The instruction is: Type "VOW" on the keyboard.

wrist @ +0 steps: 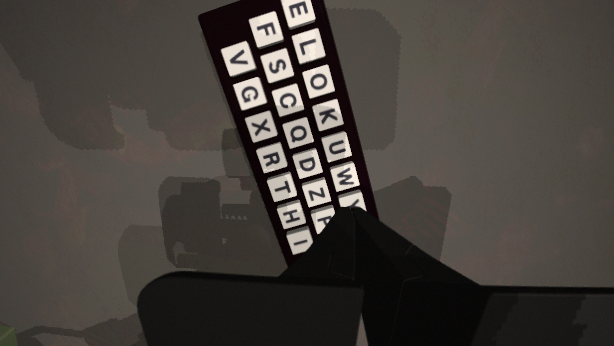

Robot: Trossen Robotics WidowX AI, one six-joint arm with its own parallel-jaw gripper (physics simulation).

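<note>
The dark keyboard with white letter keys runs slantwise from the top middle of the wrist view down under the gripper. The V key is near its upper left corner. The O key is in the right row, with K and U below it. The W key is lower in that row, just above the partly covered Y key. My black gripper is shut and empty; its tip overlaps the lower part of the Y key in view. Whether it touches a key cannot be told. The keyboard's lower end is hidden behind the gripper.
A grey-brown table top surrounds the keyboard, with dark shadows of the arm across it. Part of a green thing shows at the lower left corner. The other keys, such as F, S, C, Q, D and Z, stand between V and W.
</note>
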